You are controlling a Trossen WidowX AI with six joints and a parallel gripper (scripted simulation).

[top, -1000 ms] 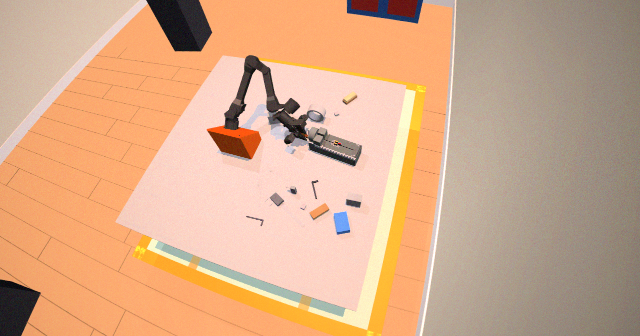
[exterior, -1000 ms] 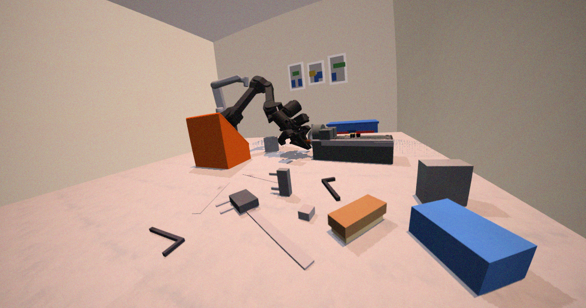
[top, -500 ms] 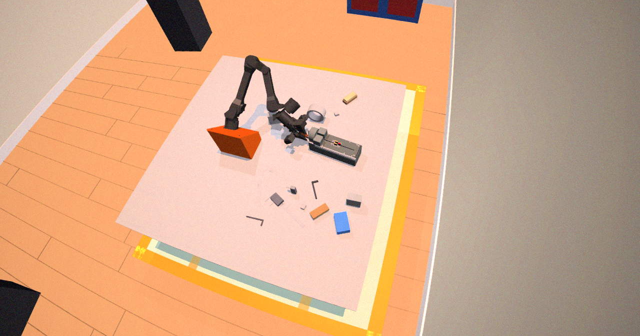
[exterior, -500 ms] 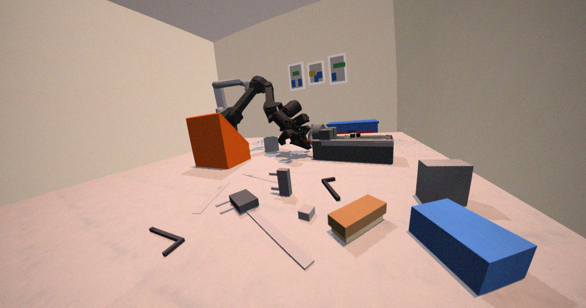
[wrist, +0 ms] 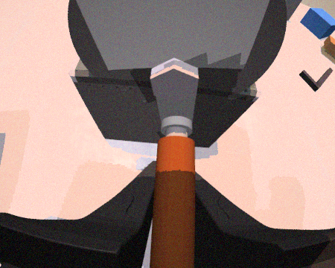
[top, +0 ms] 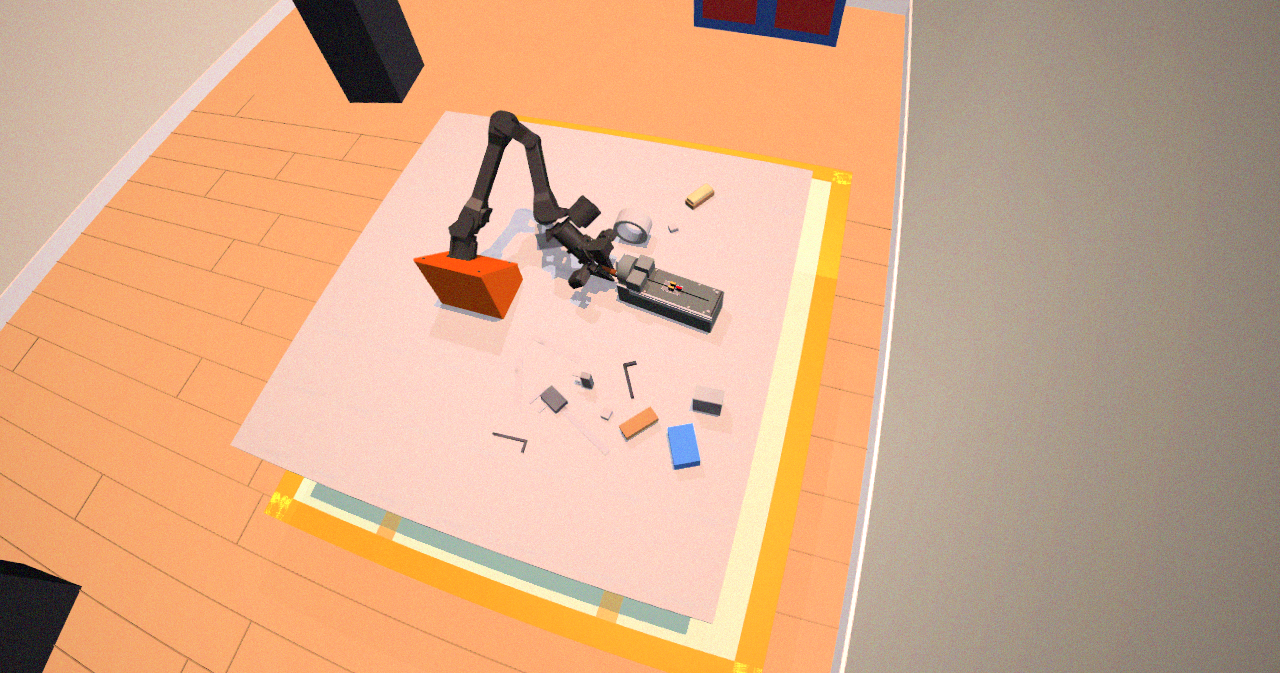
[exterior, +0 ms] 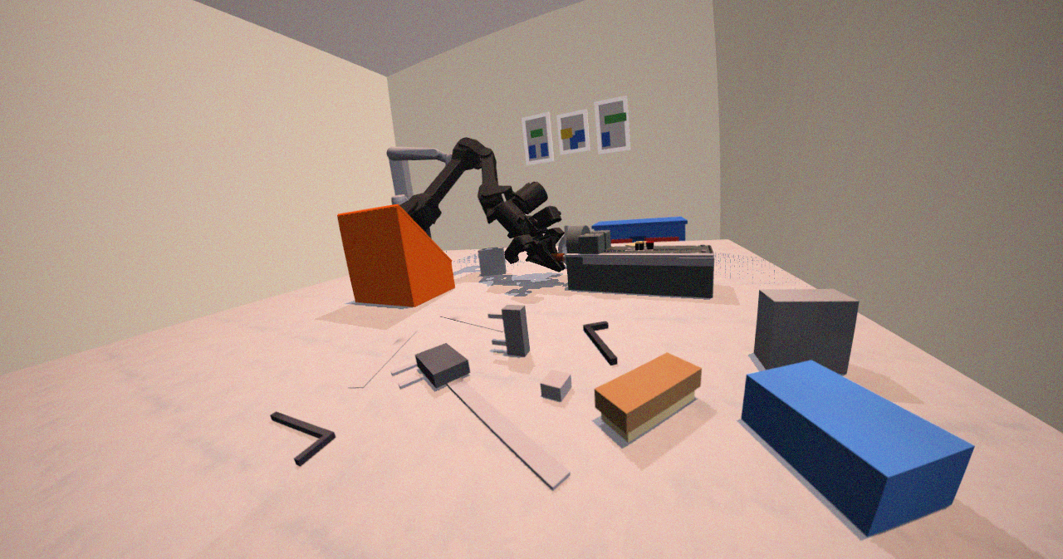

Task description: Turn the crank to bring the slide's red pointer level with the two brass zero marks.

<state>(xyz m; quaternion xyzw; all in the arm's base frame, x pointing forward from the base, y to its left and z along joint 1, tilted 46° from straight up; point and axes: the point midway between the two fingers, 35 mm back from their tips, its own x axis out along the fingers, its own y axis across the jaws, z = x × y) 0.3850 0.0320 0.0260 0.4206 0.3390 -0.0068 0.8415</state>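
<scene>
My gripper tip is 2 cm past the crank handle, 1 cm to the right of it and 3 cm below it. The rest, counted from my gripper tip: red pointer (18 cm ahead, 4 cm to the right, 5 cm above); then blue block (24 cm ahead, 43 cm to the right, 1 cm below).
</scene>
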